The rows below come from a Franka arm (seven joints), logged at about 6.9 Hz.
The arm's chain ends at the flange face. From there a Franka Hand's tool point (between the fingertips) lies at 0.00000 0.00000 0.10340 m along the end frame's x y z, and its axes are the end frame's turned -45 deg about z.
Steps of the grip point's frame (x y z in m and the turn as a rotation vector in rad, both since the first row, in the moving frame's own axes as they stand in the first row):
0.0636, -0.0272, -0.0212, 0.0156, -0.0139, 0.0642
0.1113, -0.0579, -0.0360, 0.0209, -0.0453, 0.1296
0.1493, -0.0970, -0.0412, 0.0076, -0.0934, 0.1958
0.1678, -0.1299, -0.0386, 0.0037, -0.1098, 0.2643
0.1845, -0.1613, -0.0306, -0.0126, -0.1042, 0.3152
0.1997, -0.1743, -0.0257, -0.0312, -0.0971, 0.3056
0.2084, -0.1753, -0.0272, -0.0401, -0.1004, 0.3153
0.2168, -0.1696, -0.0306, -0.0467, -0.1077, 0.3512
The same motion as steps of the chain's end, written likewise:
0.0279, -0.0640, -0.0212, 0.0012, -0.0209, 0.0642
0.0427, -0.1211, -0.0359, -0.0173, -0.0468, 0.1296
0.0449, -0.1797, -0.0407, -0.0607, -0.0714, 0.1958
0.0360, -0.2171, -0.0380, -0.0750, -0.0803, 0.2643
0.0243, -0.2519, -0.0300, -0.0826, -0.0648, 0.3152
0.0241, -0.2729, -0.0252, -0.0907, -0.0466, 0.3056
0.0293, -0.2807, -0.0266, -0.0993, -0.0426, 0.3153
0.0397, -0.2835, -0.0299, -0.1092, -0.0431, 0.3512

